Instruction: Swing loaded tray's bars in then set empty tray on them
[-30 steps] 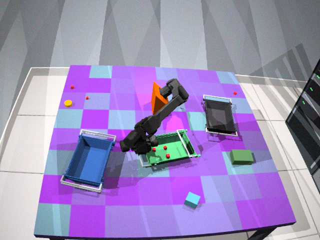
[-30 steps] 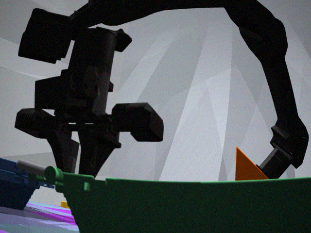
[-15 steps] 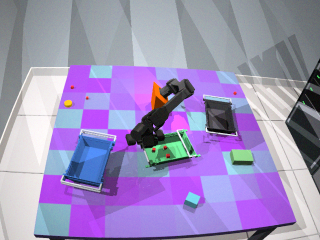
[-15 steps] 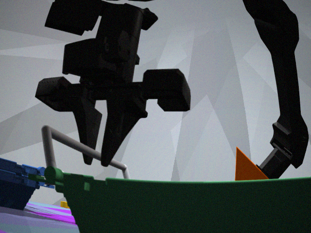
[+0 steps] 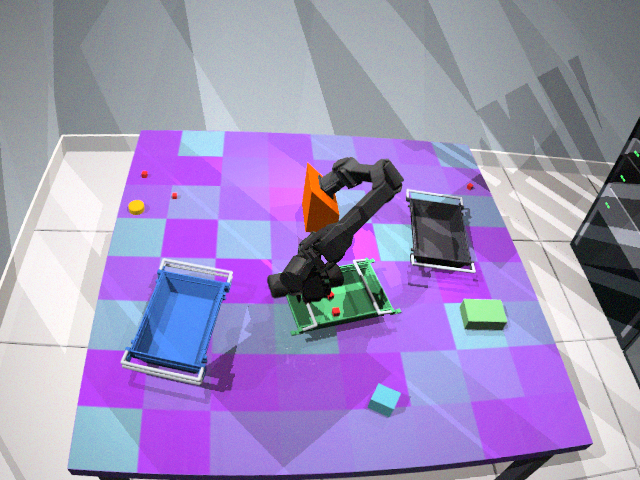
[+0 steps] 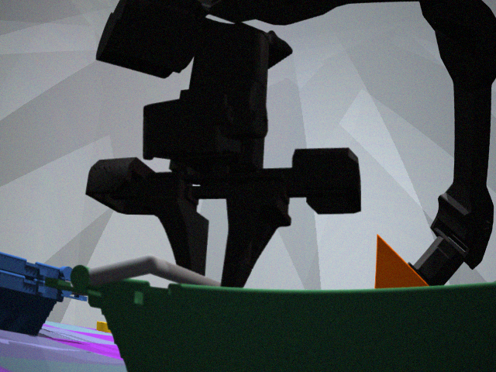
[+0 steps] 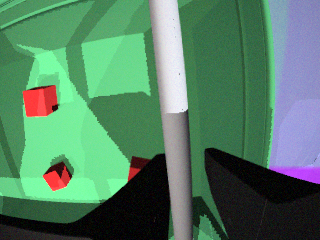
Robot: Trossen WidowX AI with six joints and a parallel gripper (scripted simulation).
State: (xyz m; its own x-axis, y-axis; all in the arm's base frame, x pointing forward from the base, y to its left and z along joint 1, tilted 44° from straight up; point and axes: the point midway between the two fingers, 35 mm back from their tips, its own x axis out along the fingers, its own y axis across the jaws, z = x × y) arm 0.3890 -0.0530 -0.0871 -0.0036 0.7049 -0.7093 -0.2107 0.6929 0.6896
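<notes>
My gripper tip is 27 cm past the black tray, 45 cm to the right of it and 1 cm above it. Round my gripper tip: yellow disc (40 cm behind, 49 cm to the right, 4 cm below); then green block (4 cm ahead, 52 cm to the left, 3 cm below); then blue-green block (29 cm ahead, 17 cm to the left, 3 cm below).
</notes>
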